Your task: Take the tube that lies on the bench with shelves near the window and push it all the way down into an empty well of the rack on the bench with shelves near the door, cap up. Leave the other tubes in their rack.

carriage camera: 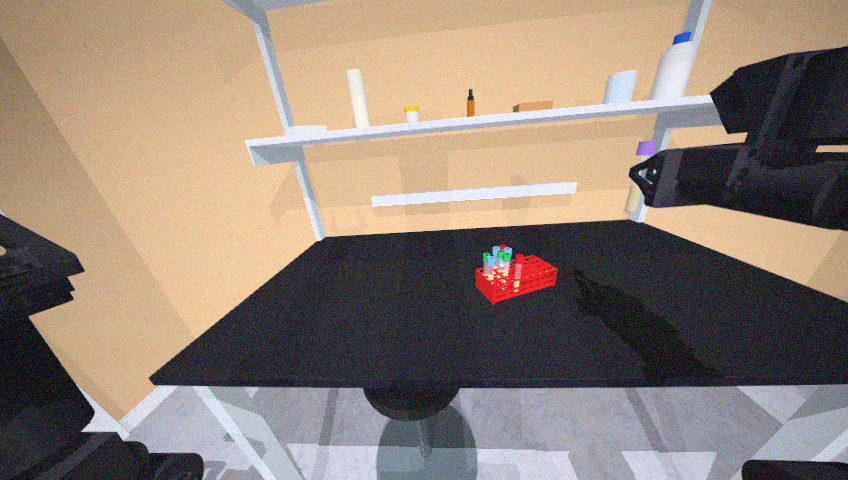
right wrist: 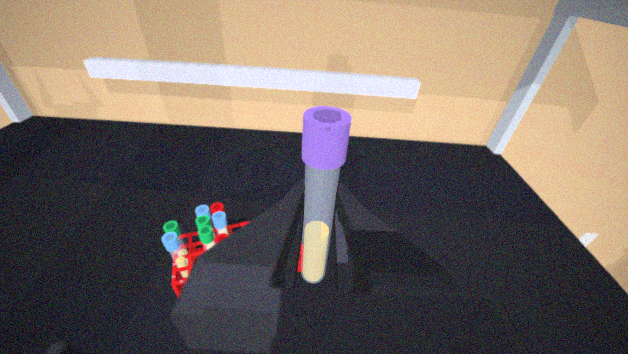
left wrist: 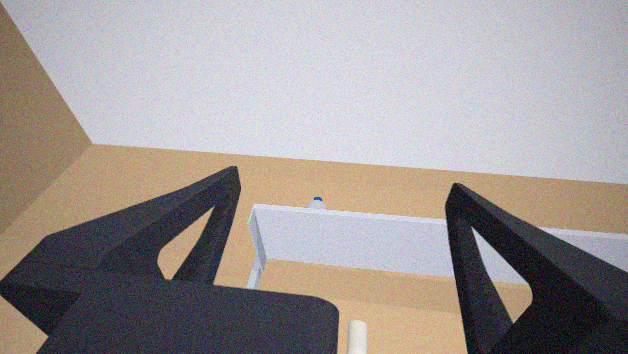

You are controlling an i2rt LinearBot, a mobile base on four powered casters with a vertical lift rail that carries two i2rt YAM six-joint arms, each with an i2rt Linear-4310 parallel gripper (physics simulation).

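Places are measured from the left arm's base along level axes (x ahead, y left, z up), in millimetres.
Pixels of known places: left gripper, fingertip midpoint: [left wrist: 341, 185]; right gripper, fingertip midpoint: [carriage camera: 636, 171] [right wrist: 320, 190].
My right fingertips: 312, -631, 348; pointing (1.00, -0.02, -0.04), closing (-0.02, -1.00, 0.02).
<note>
Behind a point stands the place of what it marks, as x, y, z.
The purple-capped tube [carriage camera: 633, 199] @[298, -627, 306] [right wrist: 321, 195] @[298, -631, 357] is held upright, cap up, between the fingers of my right gripper [carriage camera: 637, 173] @[312, -631, 348] [right wrist: 320, 190] @[312, -631, 348], which is shut on it. It is above the bench top, to the right of the rack in the carriage view. The red rack [carriage camera: 538, 278] @[466, -579, 49] [right wrist: 175, 280] @[409, -443, 75] stands on the black bench top, with several tubes with green, blue and red caps toward its left side; wells toward its right look empty. In the right wrist view a finger hides much of the rack. My left gripper [left wrist: 341, 185] @[31, 3, 434] is open and empty, facing the wall and ceiling.
The black bench [carriage camera: 333, 333] @[319, -48, 19] carries a shelf [carriage camera: 440, 128] @[716, -336, 457] with bottles and boxes above it, on grey posts [carriage camera: 311, 196] @[943, 278, 237]. A white rail [carriage camera: 476, 194] @[923, -486, 193] is on the wall behind. A dark stool [carriage camera: 410, 403] @[309, -207, -235] stands under the bench's front edge.
</note>
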